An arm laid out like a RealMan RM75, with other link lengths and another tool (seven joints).
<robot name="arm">
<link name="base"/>
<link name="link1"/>
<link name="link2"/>
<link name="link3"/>
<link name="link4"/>
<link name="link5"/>
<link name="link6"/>
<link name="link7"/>
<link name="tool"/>
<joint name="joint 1" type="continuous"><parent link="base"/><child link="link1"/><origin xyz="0 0 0.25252" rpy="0 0 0"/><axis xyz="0 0 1"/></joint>
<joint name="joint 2" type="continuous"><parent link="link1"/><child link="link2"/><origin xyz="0 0 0" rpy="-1.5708 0 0"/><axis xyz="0 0 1"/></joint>
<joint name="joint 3" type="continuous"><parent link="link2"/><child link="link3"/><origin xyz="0 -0.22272 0" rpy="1.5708 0 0"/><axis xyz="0 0 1"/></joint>
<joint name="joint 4" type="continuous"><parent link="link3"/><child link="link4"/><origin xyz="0 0 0" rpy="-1.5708 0 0"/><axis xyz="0 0 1"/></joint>
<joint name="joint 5" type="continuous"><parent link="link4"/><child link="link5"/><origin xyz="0 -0.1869 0" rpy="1.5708 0 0"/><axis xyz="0 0 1"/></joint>
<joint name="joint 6" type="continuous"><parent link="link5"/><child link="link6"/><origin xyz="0 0 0" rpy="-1.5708 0 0"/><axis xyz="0 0 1"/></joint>
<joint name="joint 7" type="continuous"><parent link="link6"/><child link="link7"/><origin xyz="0 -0.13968 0" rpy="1.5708 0 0"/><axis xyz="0 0 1"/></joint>
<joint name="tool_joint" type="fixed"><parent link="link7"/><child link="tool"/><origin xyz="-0.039 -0.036 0.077" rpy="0 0.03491 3.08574"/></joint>
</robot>
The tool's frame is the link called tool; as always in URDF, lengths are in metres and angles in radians. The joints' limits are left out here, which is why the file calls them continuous.
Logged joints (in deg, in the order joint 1, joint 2, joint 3, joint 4, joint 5, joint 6, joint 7), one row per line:
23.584, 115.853, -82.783, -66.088, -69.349, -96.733, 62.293
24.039, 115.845, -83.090, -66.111, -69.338, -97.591, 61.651
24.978, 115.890, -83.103, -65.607, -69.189, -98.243, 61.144
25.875, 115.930, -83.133, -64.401, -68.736, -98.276, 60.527
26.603, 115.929, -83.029, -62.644, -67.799, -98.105, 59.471
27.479, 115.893, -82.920, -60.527, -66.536, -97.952, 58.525
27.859, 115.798, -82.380, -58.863, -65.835, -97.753, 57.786
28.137, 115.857, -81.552, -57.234, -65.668, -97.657, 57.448
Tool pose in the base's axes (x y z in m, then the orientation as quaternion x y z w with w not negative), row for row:
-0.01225, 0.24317, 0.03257, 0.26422, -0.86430, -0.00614, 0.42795
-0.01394, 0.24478, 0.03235, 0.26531, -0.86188, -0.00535, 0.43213
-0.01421, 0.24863, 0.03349, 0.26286, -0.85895, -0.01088, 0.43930
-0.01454, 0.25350, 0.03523, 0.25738, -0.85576, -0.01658, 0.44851
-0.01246, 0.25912, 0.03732, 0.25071, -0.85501, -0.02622, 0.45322
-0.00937, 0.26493, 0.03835, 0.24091, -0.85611, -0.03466, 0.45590
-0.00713, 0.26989, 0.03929, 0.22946, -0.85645, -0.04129, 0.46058
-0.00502, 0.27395, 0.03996, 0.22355, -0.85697, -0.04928, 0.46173
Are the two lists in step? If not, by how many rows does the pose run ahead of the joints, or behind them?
The pose runs 2 rows ahead of the joints: the pose in row i belongs to the joints in row i + 2.
